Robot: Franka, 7 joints.
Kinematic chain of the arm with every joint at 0, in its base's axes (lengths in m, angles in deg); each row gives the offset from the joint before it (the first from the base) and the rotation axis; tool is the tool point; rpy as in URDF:
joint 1: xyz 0 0 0.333 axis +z
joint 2: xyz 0 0 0 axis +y
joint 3: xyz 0 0 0.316 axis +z
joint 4: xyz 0.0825 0 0 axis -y
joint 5: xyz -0.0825 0 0.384 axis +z
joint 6: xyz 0 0 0 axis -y
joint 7: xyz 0.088 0 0 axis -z
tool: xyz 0 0 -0.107 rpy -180 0 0
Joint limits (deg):
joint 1: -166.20..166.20
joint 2: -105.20..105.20
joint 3: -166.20..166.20
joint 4: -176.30..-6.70
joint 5: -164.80..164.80
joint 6: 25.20..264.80
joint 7: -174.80..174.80
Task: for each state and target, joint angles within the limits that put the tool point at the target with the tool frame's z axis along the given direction. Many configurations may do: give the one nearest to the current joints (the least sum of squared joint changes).
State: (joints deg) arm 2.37 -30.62 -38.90 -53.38 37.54 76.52 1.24
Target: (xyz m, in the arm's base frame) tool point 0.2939 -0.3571 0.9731 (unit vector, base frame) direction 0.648 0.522 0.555
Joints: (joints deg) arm 48.90 -31.48 -63.98 -66.93 77.74 122.46 1.24
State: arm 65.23 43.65 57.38 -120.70 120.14 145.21 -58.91
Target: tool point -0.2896 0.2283 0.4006 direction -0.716 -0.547 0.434
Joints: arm 21.96 62.18 107.28 -157.05 75.36 121.53 -58.91
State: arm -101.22 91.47 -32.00 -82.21 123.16 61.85 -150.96
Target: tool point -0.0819 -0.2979 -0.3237 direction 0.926 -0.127 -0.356
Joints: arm -94.59 105.20 -16.24 -83.61 97.89 94.09 -150.96
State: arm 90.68 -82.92 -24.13 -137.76 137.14 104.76 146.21
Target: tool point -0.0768 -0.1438 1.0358 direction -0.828 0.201 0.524
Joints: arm 61.98 -67.82 -6.73 -91.64 114.89 107.12 146.21
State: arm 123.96 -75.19 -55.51 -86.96 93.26 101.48 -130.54
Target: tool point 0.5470 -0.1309 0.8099 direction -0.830 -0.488 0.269
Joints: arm 151.69 -73.30 -50.03 -44.29 89.13 56.78 -130.54
